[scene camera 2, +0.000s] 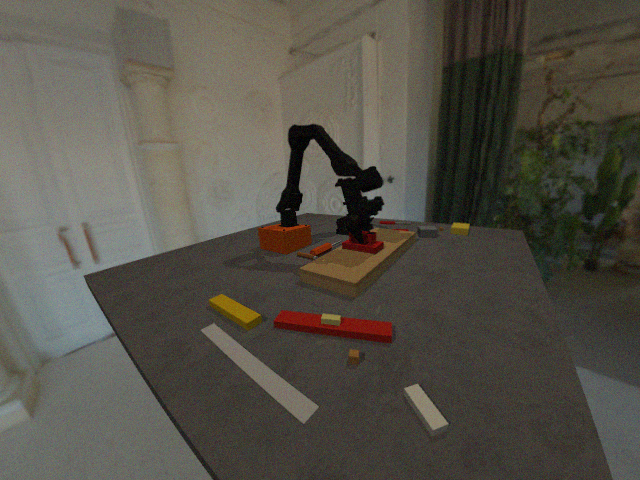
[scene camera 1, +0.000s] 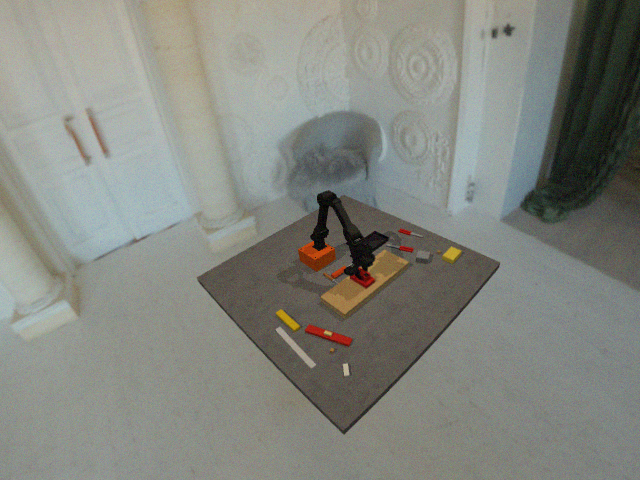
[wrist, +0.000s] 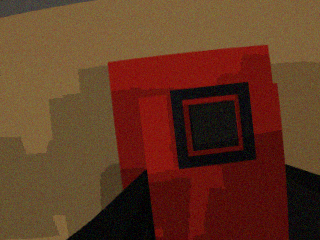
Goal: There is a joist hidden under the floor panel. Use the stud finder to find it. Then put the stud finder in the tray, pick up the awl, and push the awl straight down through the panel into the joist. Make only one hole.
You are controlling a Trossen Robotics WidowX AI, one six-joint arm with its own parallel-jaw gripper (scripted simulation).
Observation:
I see my gripper, a yellow bar and a red level.
My gripper is seen too in the wrist view.

